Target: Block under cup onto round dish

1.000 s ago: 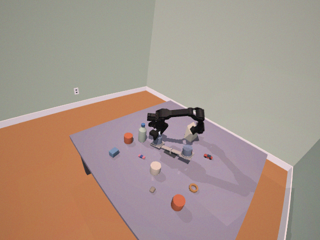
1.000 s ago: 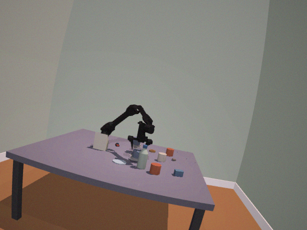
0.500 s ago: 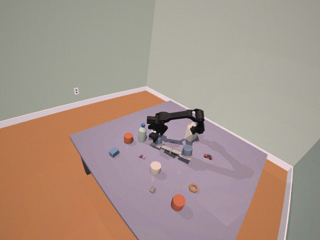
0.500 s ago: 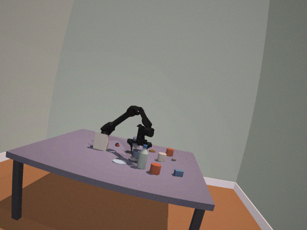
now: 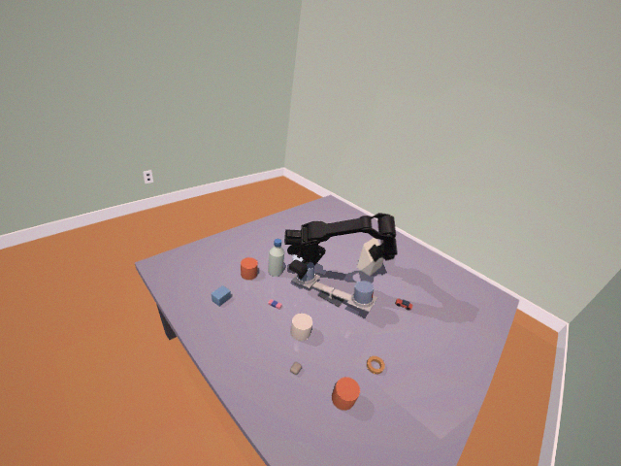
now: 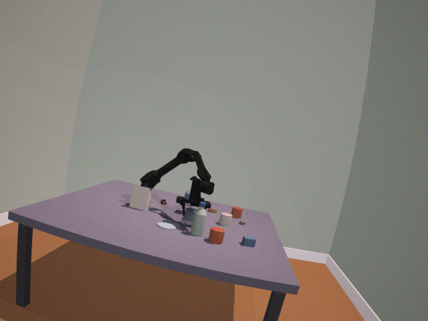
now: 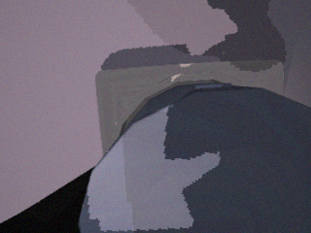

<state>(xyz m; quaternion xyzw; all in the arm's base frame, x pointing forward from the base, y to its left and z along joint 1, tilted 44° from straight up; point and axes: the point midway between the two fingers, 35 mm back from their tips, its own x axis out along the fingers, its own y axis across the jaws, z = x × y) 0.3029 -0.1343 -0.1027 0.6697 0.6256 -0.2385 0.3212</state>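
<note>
My gripper tip is 120 mm past the round grey-blue dish, 100 mm to the left of it and 40 mm above it. From my gripper tip the other things lie so: blue-grey cup: 20 mm to the right, 10 mm above; then pale green block: 10 mm below; then white bottle: 130 mm to the right, 70 mm above, 40 mm ahead.
</note>
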